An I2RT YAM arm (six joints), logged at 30 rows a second.
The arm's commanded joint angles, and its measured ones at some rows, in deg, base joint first. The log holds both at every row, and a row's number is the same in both.
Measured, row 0:
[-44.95 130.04 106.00 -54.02 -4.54 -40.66]
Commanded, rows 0 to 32:
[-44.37 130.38 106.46 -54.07 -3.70 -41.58]
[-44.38 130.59 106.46 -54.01 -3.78 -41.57]
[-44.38 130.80 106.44 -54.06 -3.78 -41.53]
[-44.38 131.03 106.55 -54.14 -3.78 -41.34]
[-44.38 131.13 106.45 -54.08 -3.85 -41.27]
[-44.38 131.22 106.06 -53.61 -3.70 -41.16]
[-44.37 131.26 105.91 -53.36 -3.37 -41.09]
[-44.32 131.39 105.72 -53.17 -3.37 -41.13]
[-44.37 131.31 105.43 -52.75 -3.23 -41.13]
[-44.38 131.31 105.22 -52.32 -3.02 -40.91]
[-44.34 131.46 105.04 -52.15 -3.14 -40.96]
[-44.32 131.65 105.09 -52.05 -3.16 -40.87]
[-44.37 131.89 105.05 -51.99 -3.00 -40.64]
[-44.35 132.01 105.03 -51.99 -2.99 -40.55]
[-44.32 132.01 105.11 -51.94 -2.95 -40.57]
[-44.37 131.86 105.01 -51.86 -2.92 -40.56]
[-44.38 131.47 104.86 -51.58 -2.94 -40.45]
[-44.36 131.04 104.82 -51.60 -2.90 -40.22]
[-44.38 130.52 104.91 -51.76 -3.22 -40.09]
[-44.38 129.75 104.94 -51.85 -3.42 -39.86]
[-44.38 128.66 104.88 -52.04 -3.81 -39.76]
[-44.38 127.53 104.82 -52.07 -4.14 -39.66]
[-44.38 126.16 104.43 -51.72 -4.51 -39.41]
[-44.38 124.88 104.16 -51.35 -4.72 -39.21]
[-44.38 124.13 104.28 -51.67 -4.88 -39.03]
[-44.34 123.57 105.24 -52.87 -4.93 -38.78]
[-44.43 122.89 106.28 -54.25 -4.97 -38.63]
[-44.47 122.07 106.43 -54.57 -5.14 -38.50]
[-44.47 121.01 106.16 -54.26 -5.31 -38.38]
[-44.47 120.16 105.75 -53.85 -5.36 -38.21]
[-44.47 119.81 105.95 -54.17 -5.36 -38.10]
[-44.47 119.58 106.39 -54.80 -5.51 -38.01]
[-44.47 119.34 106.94 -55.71 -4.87 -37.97]
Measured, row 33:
[-44.60 124.33 104.99 -53.01 -4.43 -39.20]
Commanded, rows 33 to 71:
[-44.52 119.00 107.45 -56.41 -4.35 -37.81]
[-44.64 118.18 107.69 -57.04 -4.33 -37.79]
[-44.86 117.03 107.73 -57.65 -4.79 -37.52]
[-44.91 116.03 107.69 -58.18 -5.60 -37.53]
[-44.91 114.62 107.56 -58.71 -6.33 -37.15]
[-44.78 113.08 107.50 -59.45 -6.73 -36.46]
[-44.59 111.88 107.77 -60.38 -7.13 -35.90]
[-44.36 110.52 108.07 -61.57 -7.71 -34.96]
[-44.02 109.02 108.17 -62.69 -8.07 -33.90]
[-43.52 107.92 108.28 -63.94 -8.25 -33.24]
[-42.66 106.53 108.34 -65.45 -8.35 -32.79]
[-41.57 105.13 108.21 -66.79 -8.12 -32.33]
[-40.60 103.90 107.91 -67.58 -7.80 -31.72]
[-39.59 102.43 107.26 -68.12 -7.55 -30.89]
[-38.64 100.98 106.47 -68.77 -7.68 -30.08]
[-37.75 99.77 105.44 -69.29 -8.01 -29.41]
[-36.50 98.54 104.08 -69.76 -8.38 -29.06]
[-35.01 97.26 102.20 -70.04 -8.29 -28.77]
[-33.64 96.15 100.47 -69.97 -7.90 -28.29]
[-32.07 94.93 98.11 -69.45 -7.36 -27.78]
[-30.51 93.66 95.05 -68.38 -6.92 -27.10]
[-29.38 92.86 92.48 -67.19 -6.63 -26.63]
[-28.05 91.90 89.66 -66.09 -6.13 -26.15]
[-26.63 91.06 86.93 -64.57 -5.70 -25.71]
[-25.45 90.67 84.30 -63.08 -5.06 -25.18]
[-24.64 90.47 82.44 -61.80 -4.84 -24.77]
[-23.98 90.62 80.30 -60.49 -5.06 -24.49]
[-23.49 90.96 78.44 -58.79 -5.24 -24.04]
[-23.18 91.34 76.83 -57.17 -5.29 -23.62]
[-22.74 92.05 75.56 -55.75 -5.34 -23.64]
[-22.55 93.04 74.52 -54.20 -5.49 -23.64]
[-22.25 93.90 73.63 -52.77 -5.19 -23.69]
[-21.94 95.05 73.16 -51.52 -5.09 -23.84]
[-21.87 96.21 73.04 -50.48 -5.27 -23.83]
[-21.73 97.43 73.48 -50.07 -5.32 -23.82]
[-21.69 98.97 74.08 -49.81 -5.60 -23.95]
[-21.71 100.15 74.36 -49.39 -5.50 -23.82]
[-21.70 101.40 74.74 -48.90 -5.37 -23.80]
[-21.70 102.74 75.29 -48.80 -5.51 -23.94]
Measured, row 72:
[-22.41 100.55 73.47 -51.57 -5.78 -25.23]
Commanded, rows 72 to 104:
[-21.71 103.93 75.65 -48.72 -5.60 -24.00]
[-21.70 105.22 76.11 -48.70 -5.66 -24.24]
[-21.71 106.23 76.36 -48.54 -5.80 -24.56]
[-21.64 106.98 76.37 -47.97 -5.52 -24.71]
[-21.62 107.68 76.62 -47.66 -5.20 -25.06]
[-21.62 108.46 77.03 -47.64 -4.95 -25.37]
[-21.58 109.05 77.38 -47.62 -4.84 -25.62]
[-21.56 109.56 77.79 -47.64 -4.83 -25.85]
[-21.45 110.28 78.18 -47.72 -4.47 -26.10]
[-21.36 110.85 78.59 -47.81 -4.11 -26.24]
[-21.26 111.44 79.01 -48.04 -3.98 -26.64]
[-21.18 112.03 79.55 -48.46 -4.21 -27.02]
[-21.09 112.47 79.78 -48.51 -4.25 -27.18]
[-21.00 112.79 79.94 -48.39 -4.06 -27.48]
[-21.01 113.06 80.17 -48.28 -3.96 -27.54]
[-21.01 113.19 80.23 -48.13 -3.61 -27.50]
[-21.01 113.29 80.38 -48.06 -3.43 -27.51]
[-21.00 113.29 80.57 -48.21 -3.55 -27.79]
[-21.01 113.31 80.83 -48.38 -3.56 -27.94]
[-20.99 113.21 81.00 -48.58 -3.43 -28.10]
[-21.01 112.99 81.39 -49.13 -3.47 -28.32]
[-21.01 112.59 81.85 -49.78 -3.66 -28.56]
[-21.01 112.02 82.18 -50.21 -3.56 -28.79]
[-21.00 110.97 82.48 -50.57 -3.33 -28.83]
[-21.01 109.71 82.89 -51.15 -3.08 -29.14]
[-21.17 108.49 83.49 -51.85 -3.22 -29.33]
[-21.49 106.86 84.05 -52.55 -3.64 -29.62]
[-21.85 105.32 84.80 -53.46 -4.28 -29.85]
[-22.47 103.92 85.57 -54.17 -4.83 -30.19]
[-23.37 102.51 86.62 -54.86 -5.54 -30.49]
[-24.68 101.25 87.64 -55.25 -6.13 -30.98]
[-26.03 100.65 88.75 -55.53 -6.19 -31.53]
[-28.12 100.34 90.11 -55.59 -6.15 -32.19]
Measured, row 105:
[-23.81 105.54 86.00 -53.19 -5.37 -30.15]
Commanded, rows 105 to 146:
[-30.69 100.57 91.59 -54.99 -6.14 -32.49]
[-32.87 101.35 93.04 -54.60 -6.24 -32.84]
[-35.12 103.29 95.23 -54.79 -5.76 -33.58]
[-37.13 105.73 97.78 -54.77 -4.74 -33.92]
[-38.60 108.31 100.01 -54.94 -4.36 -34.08]
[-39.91 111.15 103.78 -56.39 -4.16 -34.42]
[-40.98 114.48 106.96 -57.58 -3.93 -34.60]
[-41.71 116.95 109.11 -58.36 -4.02 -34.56]
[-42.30 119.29 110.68 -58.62 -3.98 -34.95]
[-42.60 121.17 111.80 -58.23 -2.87 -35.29]
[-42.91 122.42 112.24 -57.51 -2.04 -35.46]
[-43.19 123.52 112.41 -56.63 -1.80 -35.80]
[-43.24 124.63 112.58 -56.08 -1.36 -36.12]
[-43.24 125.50 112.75 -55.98 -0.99 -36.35]
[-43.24 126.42 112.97 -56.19 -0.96 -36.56]
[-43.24 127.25 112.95 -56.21 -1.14 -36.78]
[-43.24 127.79 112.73 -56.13 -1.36 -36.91]
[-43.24 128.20 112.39 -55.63 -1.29 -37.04]
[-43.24 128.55 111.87 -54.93 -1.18 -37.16]
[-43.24 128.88 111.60 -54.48 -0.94 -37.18]
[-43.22 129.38 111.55 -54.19 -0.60 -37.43]
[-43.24 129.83 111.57 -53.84 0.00 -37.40]
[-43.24 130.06 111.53 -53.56 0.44 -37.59]
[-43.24 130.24 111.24 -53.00 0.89 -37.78]
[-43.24 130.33 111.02 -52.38 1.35 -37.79]
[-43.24 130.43 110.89 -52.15 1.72 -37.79]
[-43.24 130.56 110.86 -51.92 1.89 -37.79]
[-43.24 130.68 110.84 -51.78 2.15 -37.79]
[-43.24 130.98 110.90 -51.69 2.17 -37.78]
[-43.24 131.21 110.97 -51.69 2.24 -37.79]
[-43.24 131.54 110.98 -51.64 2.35 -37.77]
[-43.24 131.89 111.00 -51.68 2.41 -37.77]
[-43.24 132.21 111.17 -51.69 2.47 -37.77]
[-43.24 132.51 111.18 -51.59 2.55 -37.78]
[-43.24 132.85 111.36 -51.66 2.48 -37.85]
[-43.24 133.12 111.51 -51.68 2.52 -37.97]
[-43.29 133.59 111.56 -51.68 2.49 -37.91]
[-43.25 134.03 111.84 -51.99 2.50 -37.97]
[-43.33 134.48 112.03 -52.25 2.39 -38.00]
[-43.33 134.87 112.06 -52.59 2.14 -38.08]
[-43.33 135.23 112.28 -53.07 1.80 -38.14]
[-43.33 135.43 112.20 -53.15 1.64 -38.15]
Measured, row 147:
[-43.35 133.88 111.66 -51.51 1.78 -37.69]
